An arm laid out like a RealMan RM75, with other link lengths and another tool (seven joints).
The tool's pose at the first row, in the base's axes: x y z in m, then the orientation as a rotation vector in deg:
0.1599 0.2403 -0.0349 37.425 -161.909 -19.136
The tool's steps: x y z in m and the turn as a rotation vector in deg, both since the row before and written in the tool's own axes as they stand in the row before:
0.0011 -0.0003 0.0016 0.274 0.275 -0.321
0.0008 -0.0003 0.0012 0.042 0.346 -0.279
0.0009 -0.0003 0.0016 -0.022 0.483 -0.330
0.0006 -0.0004 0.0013 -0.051 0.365 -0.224
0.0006 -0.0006 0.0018 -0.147 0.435 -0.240
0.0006 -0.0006 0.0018 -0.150 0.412 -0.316
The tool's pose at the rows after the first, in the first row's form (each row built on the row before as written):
0.1586 0.2398 -0.0363 37.937 -161.668 -18.695
0.1577 0.2394 -0.0374 38.337 -161.287 -18.540
0.1566 0.2390 -0.0388 38.791 -160.741 -18.425
0.1559 0.2386 -0.0400 39.089 -160.322 -18.381
0.1551 0.2381 -0.0418 39.385 -159.799 -18.442
0.1543 0.2376 -0.0435 39.786 -159.277 -18.531

